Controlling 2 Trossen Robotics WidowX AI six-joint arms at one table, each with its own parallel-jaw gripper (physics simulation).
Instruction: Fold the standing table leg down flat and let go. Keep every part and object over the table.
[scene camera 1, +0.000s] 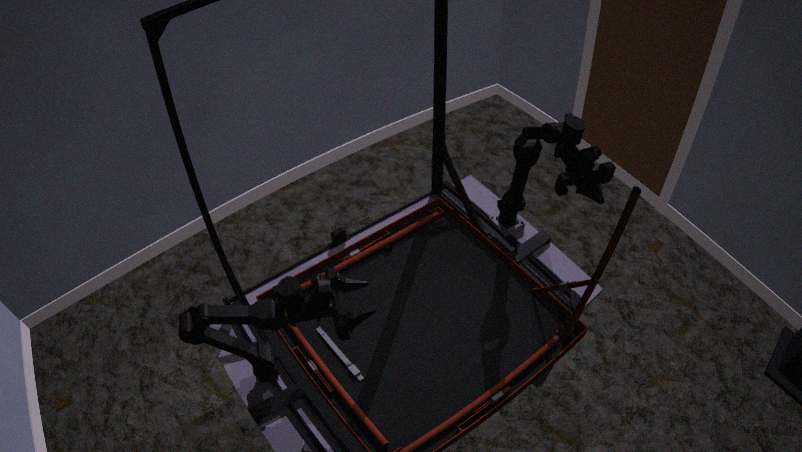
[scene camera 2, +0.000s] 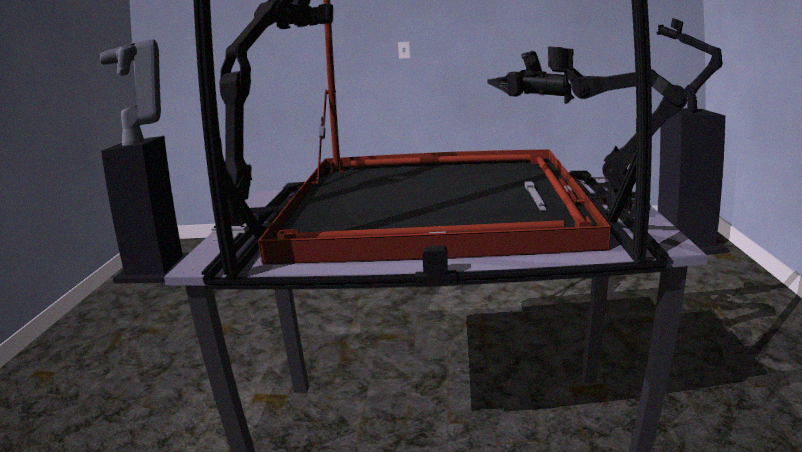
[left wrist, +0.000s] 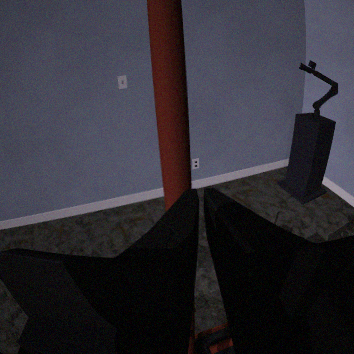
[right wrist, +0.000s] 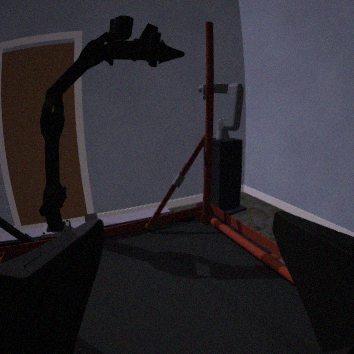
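Pixels of known places: left gripper, fingertip midpoint: (scene camera 1: 602, 202) (scene camera 2: 318, 19) (left wrist: 199, 197) (right wrist: 183, 54); right gripper, fingertip midpoint: (scene camera 1: 371, 296) (scene camera 2: 492, 80) (right wrist: 189, 226); left arm's base at its link origin: (scene camera 1: 507, 220) (scene camera 2: 234, 222) (right wrist: 55, 226); right arm's base at its link origin: (scene camera 1: 267, 373) (scene camera 2: 619, 207).
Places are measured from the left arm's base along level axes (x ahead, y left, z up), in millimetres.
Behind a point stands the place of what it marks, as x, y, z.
Note:
The standing table leg (scene camera 1: 609, 247) {165, 520, 447} (scene camera 2: 331, 84) {157, 503, 304} (left wrist: 170, 100) {151, 514, 556} (right wrist: 209, 115) {165, 511, 345} is a red-orange tube. It rises upright from a corner of the upturned table (scene camera 2: 438, 247) {554, -259, 22}, with its thin brace (scene camera 1: 567, 285) {137, 425, 168} (scene camera 2: 321, 131) {140, 407, 162} (right wrist: 178, 180) {147, 417, 158} slanting down to the rim. My left gripper (scene camera 1: 600, 199) {146, 445, 528} (left wrist: 199, 197) {146, 445, 528} (right wrist: 183, 54) {146, 445, 528} is shut and empty near the leg's upper part. In the right wrist view its tips are beside the leg with a gap between. My right gripper (scene camera 1: 371, 297) {673, 227, 309} (scene camera 2: 489, 81) {673, 227, 309} (right wrist: 189, 226) {673, 227, 309} is open and empty above the opposite side of the upturned table.
Other red legs (scene camera 2: 488, 159) {649, 529, 29} (scene camera 2: 561, 190) {843, 132, 28} lie flat along the rim. A light grey bar (scene camera 1: 339, 353) {773, 168, 14} (scene camera 2: 535, 196) {773, 132, 12} lies on the dark underside. Tall black frame posts (scene camera 1: 439, 101) {124, -278, 400} (scene camera 2: 641, 129) {967, -227, 246} stand at the workbench edge. A black block (scene camera 2: 434, 261) {547, -276, 0} is at the bench's near edge.

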